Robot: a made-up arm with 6 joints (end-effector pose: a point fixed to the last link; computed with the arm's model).
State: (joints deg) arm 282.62 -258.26 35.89 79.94 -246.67 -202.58
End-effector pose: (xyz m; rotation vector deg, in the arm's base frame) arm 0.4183 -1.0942 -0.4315 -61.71 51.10 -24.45
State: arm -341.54 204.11 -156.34 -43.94 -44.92 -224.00
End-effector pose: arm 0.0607 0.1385 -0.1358 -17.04 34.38 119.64
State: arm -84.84 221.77 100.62 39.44 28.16 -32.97
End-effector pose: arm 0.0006 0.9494 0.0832 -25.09 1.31 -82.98
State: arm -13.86 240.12 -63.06 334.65 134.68 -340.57
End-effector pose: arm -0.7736 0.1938 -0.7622 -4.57 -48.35 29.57
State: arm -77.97 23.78 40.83 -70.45 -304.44 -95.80
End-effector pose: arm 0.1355 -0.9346 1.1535 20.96 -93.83 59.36
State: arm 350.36 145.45 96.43 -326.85 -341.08 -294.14
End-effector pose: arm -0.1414 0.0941 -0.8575 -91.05 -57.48 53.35
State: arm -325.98 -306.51 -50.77 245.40 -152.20 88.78
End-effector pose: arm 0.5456 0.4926 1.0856 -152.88 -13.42 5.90
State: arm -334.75 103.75 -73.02 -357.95 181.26 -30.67
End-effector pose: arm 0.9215 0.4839 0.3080 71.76 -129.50 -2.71
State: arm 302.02 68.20 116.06 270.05 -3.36 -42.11
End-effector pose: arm 0.4333 -0.5934 -0.2549 -105.97 140.74 6.07
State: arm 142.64 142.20 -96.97 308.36 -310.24 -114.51
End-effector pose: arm -0.7974 0.6561 -0.1148 -67.70 -51.18 -35.07
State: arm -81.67 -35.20 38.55 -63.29 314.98 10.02
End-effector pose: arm 0.0589 0.5062 1.4957 -54.07 -8.36 -125.80
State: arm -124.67 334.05 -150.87 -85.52 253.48 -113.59
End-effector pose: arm 0.3664 0.2199 0.3664 -55.14 78.44 -123.56
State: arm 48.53 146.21 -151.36 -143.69 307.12 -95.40
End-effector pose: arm 0.2489 0.4472 0.0911 -4.19 70.02 153.79
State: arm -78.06 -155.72 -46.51 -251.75 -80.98 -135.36
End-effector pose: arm -0.1164 0.1425 -1.1984 -61.34 -90.67 44.87
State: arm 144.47 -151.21 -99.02 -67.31 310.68 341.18
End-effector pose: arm -0.2665 0.0170 -0.7904 -70.98 -68.76 85.37
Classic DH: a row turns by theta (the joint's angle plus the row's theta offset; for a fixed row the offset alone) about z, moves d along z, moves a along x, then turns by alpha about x. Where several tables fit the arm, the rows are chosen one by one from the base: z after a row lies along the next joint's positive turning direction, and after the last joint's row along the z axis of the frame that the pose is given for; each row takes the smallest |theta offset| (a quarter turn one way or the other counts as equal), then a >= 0, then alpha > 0; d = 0 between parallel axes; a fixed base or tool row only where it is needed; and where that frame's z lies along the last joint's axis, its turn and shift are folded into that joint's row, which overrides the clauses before.
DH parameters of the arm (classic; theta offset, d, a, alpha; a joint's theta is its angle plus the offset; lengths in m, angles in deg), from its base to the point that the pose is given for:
joint 1: 0 0.1361 0 -90
joint 2: -90 0 0.8459 0
joint 3: 90 0.0447 0 90
joint 4: 0 0.5697 0 -90
joint 5: 0 0 0 90
joint 6: 0 0.1376 0 0

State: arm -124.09 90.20 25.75 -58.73 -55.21 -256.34
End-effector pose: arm -0.6982 -1.2837 -0.0978 75.70 33.86 -21.49
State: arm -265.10 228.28 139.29 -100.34 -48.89 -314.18
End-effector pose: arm -0.1012 -0.5366 0.2251 -28.67 -43.19 40.84
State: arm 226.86 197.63 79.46 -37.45 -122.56 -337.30
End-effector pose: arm 0.6034 0.4753 -0.7003 136.32 12.79 0.12
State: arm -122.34 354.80 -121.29 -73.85 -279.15 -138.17
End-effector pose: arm 0.2350 0.5315 0.6571 -91.37 33.36 96.25
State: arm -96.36 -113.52 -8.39 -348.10 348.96 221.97
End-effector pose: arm 0.1897 1.3475 -0.5959 -40.74 147.01 63.29
